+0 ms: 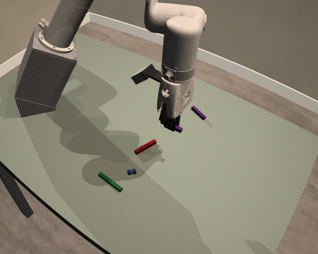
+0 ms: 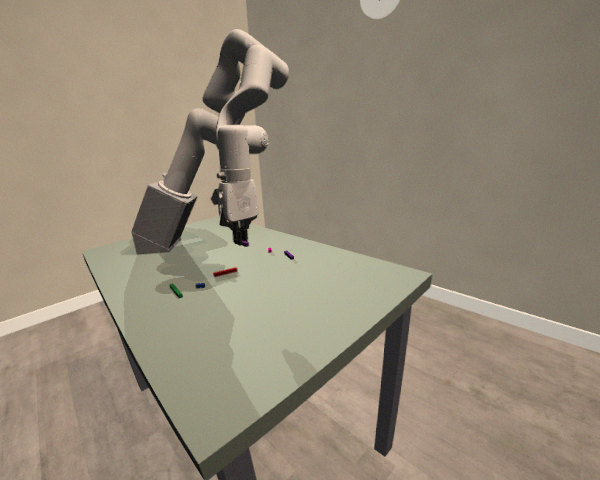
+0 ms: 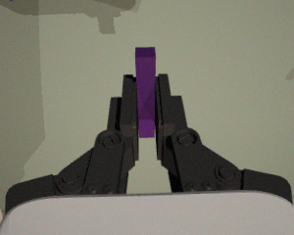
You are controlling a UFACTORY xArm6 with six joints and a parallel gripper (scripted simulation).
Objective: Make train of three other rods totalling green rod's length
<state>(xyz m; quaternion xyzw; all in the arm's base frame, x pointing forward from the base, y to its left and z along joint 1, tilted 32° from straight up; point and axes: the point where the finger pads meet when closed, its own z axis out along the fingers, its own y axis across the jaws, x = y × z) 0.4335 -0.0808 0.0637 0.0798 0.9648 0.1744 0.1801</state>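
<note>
The red rod is 70 mm behind my hand, 20 mm to the right of it and 120 mm below it. Round my hand: purple rod: 20 mm below; green rod: 90 mm behind, 170 mm to the right, 120 mm below; magenta rod: 80 mm behind, 180 mm to the left, 120 mm below.
</note>
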